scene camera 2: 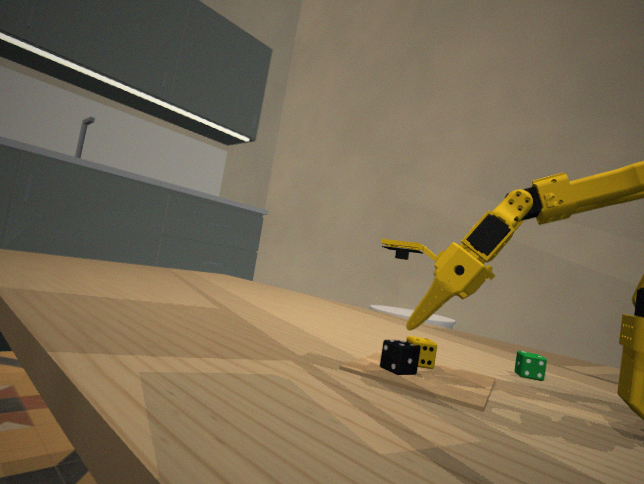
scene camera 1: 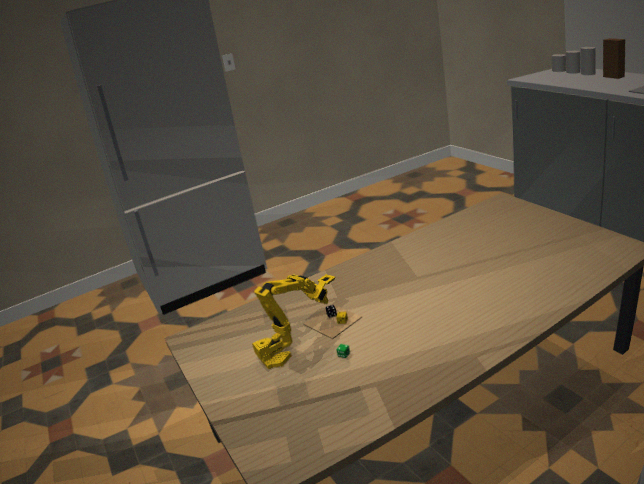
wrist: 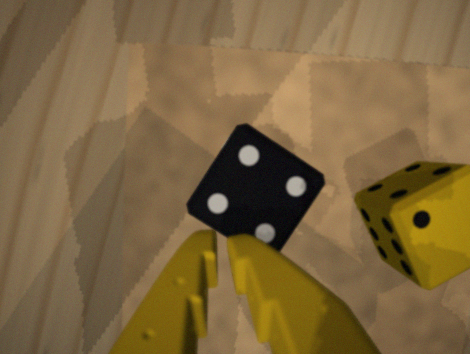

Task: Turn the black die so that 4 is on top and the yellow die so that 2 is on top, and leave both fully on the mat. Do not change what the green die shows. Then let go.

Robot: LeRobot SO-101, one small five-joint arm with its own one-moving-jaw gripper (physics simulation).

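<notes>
The black die [scene camera 1: 331, 311] [scene camera 2: 399, 357] [wrist: 256, 185] sits flat on the mat [scene camera 1: 325, 330] [scene camera 2: 458, 389] [wrist: 175, 70]; four pips face up in the wrist view. The yellow die [scene camera 1: 341, 317] [scene camera 2: 424, 353] [wrist: 440, 220] is also on the mat, right of the black die in the wrist view. Its upper face shows one pip near a corner, the rest cut off by the frame edge; a side face shows four pips. The green die [scene camera 1: 342, 350] [scene camera 2: 530, 365] stands on the table off the mat. My gripper [scene camera 1: 326, 301] [scene camera 2: 411, 328] [wrist: 222, 235] is shut and empty, above the dice.
The wooden table [scene camera 1: 442, 291] [scene camera 2: 208, 416] [wrist: 30, 175] extends around the mat. The arm's base [scene camera 1: 273, 353] stands near the table's left end in scene camera 1. A fridge [scene camera 1: 166, 145] and a kitchen counter [scene camera 1: 562, 150] stand beyond the table.
</notes>
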